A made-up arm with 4 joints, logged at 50 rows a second.
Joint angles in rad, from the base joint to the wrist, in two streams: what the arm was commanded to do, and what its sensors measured. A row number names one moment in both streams.
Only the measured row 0 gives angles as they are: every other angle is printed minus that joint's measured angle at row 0.
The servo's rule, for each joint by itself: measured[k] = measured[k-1] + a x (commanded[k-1-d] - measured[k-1]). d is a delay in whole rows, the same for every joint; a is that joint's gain. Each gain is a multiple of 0.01, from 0.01 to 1. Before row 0 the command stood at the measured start. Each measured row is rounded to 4 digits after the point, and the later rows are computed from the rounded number. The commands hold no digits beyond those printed.
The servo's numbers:
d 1
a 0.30 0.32 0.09 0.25
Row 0, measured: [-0.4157, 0.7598, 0.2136, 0.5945]
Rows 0 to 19, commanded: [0.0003, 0.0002, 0.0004, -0.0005]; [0.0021, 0.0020, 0.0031, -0.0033]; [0.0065, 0.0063, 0.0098, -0.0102]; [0.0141, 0.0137, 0.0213, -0.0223]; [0.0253, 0.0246, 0.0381, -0.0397]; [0.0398, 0.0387, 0.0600, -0.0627]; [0.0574, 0.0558, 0.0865, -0.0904]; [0.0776, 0.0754, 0.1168, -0.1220]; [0.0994, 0.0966, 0.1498, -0.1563]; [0.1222, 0.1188, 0.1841, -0.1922]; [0.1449, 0.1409, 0.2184, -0.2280]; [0.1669, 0.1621, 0.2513, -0.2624]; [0.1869, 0.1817, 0.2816, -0.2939]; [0.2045, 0.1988, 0.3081, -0.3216]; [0.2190, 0.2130, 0.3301, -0.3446]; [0.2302, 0.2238, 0.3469, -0.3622]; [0.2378, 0.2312, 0.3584, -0.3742]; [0.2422, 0.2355, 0.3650, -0.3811]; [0.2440, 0.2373, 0.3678, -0.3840]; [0.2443, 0.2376, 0.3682, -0.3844]
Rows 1 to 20, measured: [0.0000, 0.0000, 0.0000, 0.0000]; [0.0001, 0.0001, 0.0000, -0.0001]; [0.0007, 0.0007, 0.0003, -0.0009]; [0.0024, 0.0025, 0.0012, -0.0032]; [0.0059, 0.0061, 0.0030, -0.0080]; [0.0117, 0.0120, 0.0062, -0.0159]; [0.0201, 0.0205, 0.0110, -0.0276]; [0.0313, 0.0318, 0.0178, -0.0433]; [0.0452, 0.0458, 0.0267, -0.0630]; [0.0615, 0.0621, 0.0378, -0.0863]; [0.0797, 0.0802, 0.0510, -0.1128]; [0.0993, 0.0996, 0.0661, -0.1416]; [0.1196, 0.1196, 0.0828, -0.1718]; [0.1398, 0.1395, 0.1007, -0.2023]; [0.1592, 0.1585, 0.1194, -0.2321]; [0.1771, 0.1759, 0.1384, -0.2602]; [0.1930, 0.1912, 0.1572, -0.2857]; [0.2064, 0.2040, 0.1753, -0.3078]; [0.2171, 0.2141, 0.1924, -0.3261]; [0.2252, 0.2215, 0.2082, -0.3406]
